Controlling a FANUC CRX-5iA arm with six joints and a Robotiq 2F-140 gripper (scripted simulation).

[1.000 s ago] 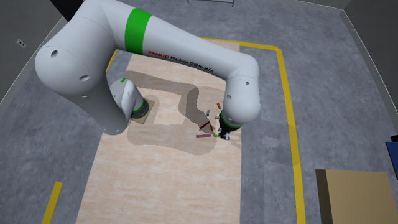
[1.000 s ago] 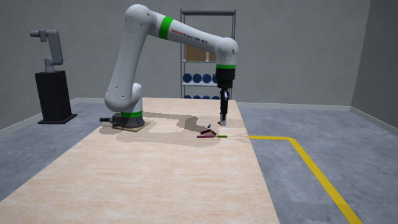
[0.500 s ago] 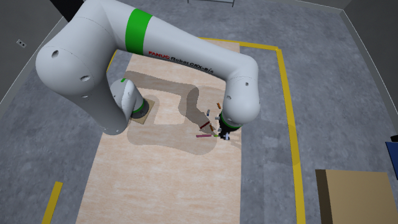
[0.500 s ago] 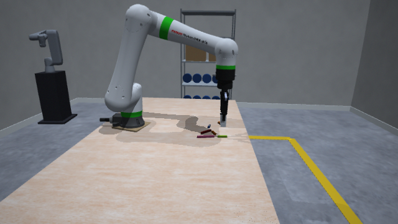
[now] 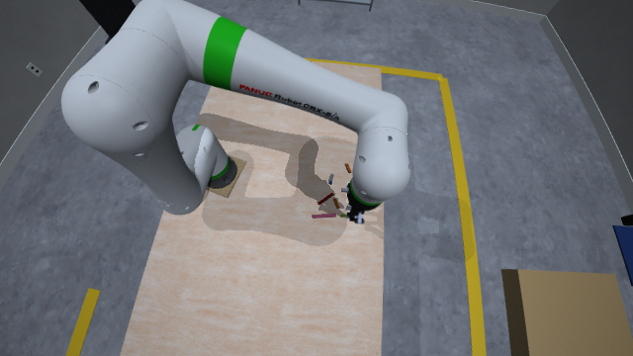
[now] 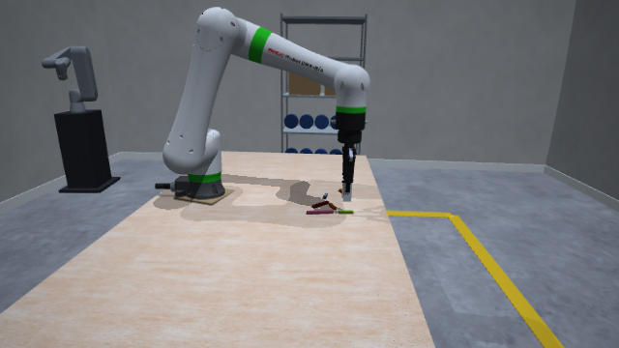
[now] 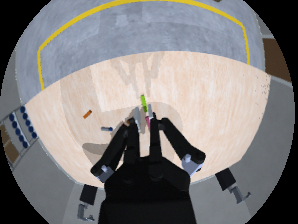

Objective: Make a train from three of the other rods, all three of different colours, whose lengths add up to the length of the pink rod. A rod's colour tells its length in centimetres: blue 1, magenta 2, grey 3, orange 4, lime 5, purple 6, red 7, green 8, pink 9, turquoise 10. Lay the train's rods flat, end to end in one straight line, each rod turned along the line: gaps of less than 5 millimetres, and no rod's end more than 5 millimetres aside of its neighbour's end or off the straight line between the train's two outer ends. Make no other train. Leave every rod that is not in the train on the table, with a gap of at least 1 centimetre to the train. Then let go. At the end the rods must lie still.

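Right now the lime rod is 8 cm below my hand. Also, from my hand: pink rod (9 cm behind, 8 cm below); then blue rod (13 cm to the left, 8 cm below, 6 cm behind); then red rod (8 cm below, 8 cm behind, 7 cm to the left).
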